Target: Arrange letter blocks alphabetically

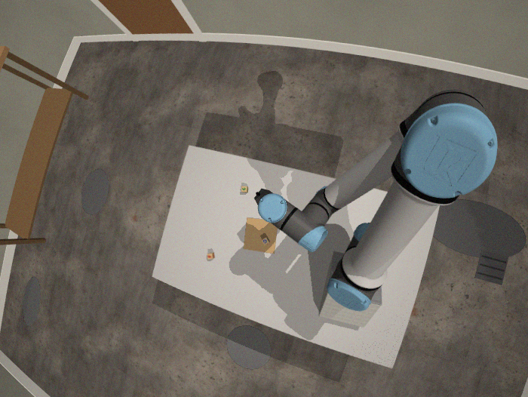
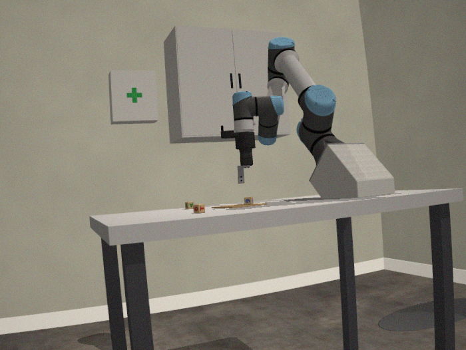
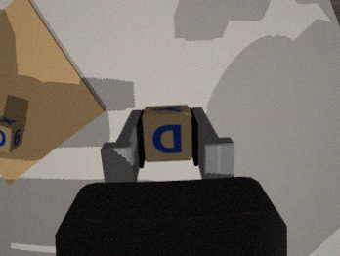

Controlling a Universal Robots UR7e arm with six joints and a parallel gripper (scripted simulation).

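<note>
Now: the tan mat 90 mm ahead of my hand, 120 mm to the left of it and 100 mm below it. Round my hand: red-marked block (310 mm ahead, 240 mm to the left, 90 mm below).
</note>
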